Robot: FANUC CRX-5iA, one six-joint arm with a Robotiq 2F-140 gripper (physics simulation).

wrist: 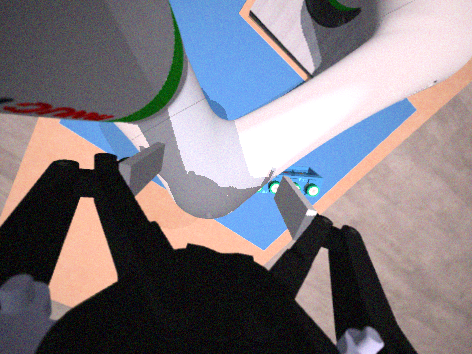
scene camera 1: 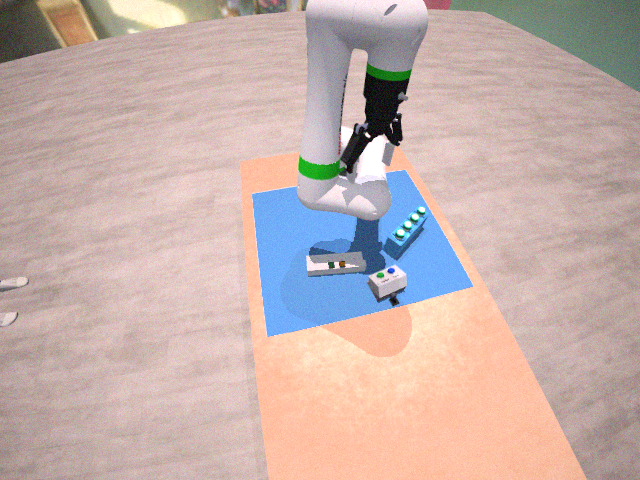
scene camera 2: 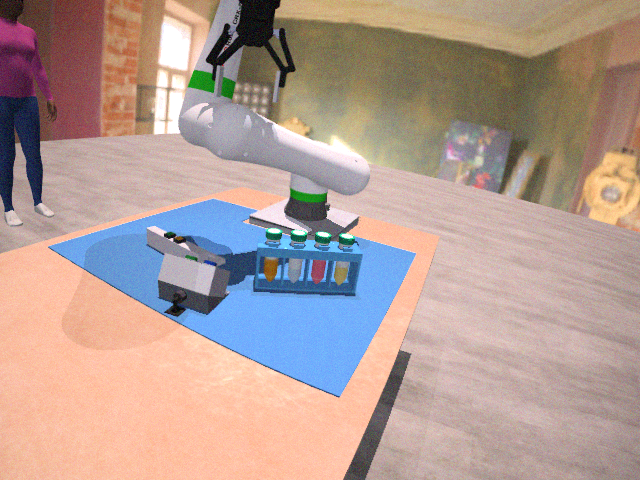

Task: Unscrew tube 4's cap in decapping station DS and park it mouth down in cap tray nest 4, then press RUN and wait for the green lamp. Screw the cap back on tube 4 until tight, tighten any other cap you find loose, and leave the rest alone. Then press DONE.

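Seen in the pictures: gripper, fingertip midpoint: [wrist: 223, 172] [scene camera 1: 368, 171] [scene camera 2: 245, 99]; arm's base, origin of the base link: [scene camera 2: 305, 213].
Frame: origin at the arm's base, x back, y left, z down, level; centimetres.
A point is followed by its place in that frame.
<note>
My gripper [scene camera 1: 369, 165] {x -39.2, y -4.4, z -35.3 cm} [scene camera 2: 247, 91] {x -39.2, y -4.4, z -35.3 cm} [wrist: 223, 172] {x -39.2, y -4.4, z -35.3 cm} is open and empty, high above the table and well above the rack. A blue rack [scene camera 1: 397, 249] {x -50.9, y 7.9, z -3.7 cm} [scene camera 2: 305, 252] {x -46.8, y 16.9, z -6.2 cm} holds upright tubes with orange, clear, red and yellow contents. Each has a green-rimmed cap; the orange tube's cap [scene camera 2: 273, 235] {x -48.7, y 10.3, z -8.9 cm} and the yellow tube's cap [scene camera 2: 346, 240] {x -41.6, y 23.8, z -8.9 cm} are at the ends. Tube numbers and cap tightness cannot be read. A white tray [scene camera 1: 316, 267] {x -47.3, y -23.2, z -1.7 cm} [scene camera 2: 156, 238] {x -48.6, y -22.2, z -0.2 cm} bears a dark green lamp [scene camera 1: 331, 265] {x -48.6, y -17.9, z -2.5 cm} and an orange lamp [scene camera 1: 342, 264] {x -49.5, y -13.9, z -2.5 cm}. A button box [scene camera 1: 387, 284] {x -62.8, y -2.7, z -4.9 cm} [scene camera 2: 186, 273] {x -63.6, y -0.2, z -3.3 cm} has green and blue buttons.
The arm's elbow [scene camera 1: 356, 201] {x -45.7, y -10.6, z -31.5 cm} [scene camera 2: 222, 129] {x -49.6, y -3.0, z -28.7 cm} [wrist: 210, 195] {x -43.0, y -4.0, z -34.1 cm} hangs low over the blue mat [scene camera 1: 289, 304] {x -56.2, y -36.4, z 2.8 cm} [scene camera 2: 310, 351] {x -65.1, y 25.7, z 2.8 cm}, between the gripper and the mat in the wrist view, hiding the tray. The arm's base plate [scene camera 2: 268, 214] {x -9.6, y -9.5, z 0.3 cm} stands behind the rack. A small black part [scene camera 1: 394, 299] {x -67.2, y -0.5, z 0.7 cm} [scene camera 2: 176, 304] {x -67.4, y 0.3, z 1.3 cm} is at the box's front.
</note>
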